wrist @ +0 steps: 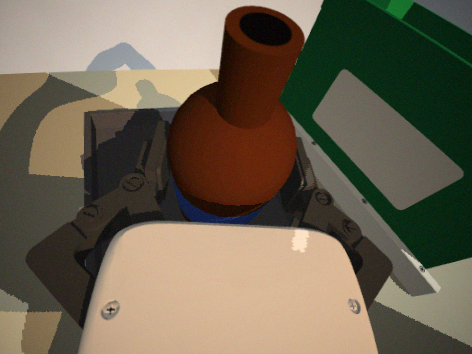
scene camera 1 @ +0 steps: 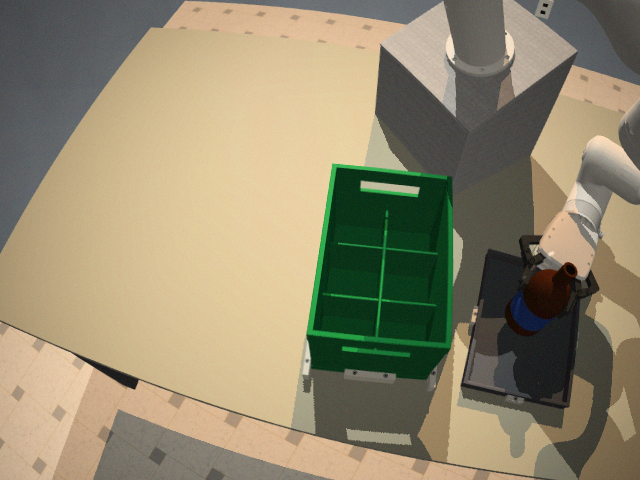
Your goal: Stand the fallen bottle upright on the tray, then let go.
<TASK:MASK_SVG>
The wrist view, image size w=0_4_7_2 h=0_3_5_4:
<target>my gripper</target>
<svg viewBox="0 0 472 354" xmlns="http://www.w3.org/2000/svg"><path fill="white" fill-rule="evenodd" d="M26 255L25 261L28 267L83 329L78 354L378 354L367 310L393 270L390 259L366 236L362 236L358 224L333 205L332 195L328 191L318 188L312 165L306 155L301 137L297 137L297 155L293 170L286 183L280 189L282 206L285 208L286 213L292 213L293 215L289 227L166 221L159 208L162 200L166 198L171 172L167 151L170 123L165 120L158 121L153 140L144 141L134 173L125 175L120 180L117 189L83 207L77 213L76 219L70 223L67 222L31 248ZM113 237L106 250L96 279L86 269L85 259L95 249L94 247L97 244Z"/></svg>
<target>brown bottle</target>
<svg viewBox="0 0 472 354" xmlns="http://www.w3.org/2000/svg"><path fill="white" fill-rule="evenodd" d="M276 10L261 6L242 6L231 10L226 15L218 81L207 84L193 92L180 105L172 119L168 132L167 151L177 200L186 222L247 225L283 187L293 170L297 155L296 130L289 112L279 98L305 44L305 36L296 22Z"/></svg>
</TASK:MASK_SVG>
